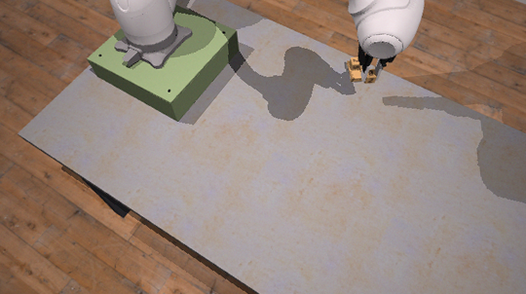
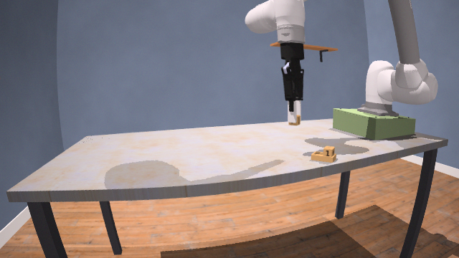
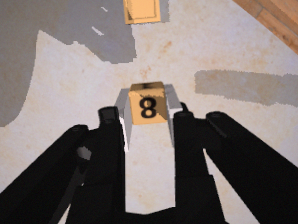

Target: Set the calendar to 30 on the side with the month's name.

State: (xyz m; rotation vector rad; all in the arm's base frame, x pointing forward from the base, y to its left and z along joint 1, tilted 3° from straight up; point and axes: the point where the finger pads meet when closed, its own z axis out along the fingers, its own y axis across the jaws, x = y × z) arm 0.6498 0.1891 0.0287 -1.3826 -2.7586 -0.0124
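My gripper is now 6 cm past the wooden calendar tray, 9 cm to the right of it and 13 cm above it. Also, from my hand: wooden cube (3 cm below).
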